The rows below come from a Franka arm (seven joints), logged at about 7 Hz.
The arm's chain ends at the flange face. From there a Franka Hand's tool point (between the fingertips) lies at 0.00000 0.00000 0.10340 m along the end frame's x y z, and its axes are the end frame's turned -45 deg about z.
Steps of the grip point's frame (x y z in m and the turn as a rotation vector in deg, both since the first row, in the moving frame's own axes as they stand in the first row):
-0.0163, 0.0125, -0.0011, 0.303, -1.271, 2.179
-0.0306, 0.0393, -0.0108, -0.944, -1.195, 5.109
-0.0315, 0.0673, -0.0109, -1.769, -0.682, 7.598
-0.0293, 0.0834, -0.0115, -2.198, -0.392, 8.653
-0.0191, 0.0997, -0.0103, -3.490, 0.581, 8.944
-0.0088, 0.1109, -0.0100, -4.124, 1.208, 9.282
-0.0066, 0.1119, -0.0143, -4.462, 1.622, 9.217
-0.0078, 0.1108, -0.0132, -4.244, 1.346, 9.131
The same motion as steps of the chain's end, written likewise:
-0.0007, 0.0192, -0.0011, -0.684, -1.113, 2.179
0.0066, 0.0467, -0.0108, -1.513, -0.177, 5.109
0.0241, 0.0667, -0.0108, -1.733, 0.769, 7.598
0.0362, 0.0762, -0.0114, -1.831, 1.277, 8.653
0.0521, 0.0799, -0.0101, -2.057, 2.879, 8.944
0.0657, 0.0804, -0.0097, -2.062, 3.770, 9.282
0.0670, 0.0796, -0.0139, -2.008, 4.302, 9.217
0.0660, 0.0796, -0.0129, -2.049, 3.953, 9.131

